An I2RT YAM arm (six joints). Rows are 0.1 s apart.
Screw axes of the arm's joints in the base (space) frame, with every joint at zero. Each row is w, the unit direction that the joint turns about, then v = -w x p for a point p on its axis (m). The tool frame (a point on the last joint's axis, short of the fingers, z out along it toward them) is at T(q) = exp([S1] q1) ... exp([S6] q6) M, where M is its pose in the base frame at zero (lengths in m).
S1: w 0 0 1 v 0.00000 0.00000 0.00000
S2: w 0 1 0 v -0.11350 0.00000 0.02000
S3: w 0 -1 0 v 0.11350 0.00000 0.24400
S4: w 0 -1 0 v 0.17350 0.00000 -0.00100
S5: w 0 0 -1 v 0.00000 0.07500 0.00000
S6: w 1 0 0 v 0.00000 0.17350 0.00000
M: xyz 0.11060 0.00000 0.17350 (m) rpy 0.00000 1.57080 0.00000 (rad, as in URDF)
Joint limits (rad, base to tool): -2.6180..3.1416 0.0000..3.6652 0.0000..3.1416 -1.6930..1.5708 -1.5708..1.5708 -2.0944..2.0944
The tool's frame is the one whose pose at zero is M.
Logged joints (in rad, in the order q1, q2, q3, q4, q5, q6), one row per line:
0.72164 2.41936 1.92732 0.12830 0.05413 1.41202
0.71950 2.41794 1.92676 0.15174 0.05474 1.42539
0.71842 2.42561 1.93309 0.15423 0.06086 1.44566
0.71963 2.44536 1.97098 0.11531 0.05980 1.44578
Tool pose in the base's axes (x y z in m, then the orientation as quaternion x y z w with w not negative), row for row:
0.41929 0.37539 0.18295 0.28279 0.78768 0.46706 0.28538
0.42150 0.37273 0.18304 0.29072 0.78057 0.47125 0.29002
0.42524 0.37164 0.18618 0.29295 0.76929 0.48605 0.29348
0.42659 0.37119 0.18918 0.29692 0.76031 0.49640 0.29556
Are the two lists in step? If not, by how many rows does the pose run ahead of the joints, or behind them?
The pose runs 2 rows behind the joints: the pose in row i belongs to the joints in row i - 2.
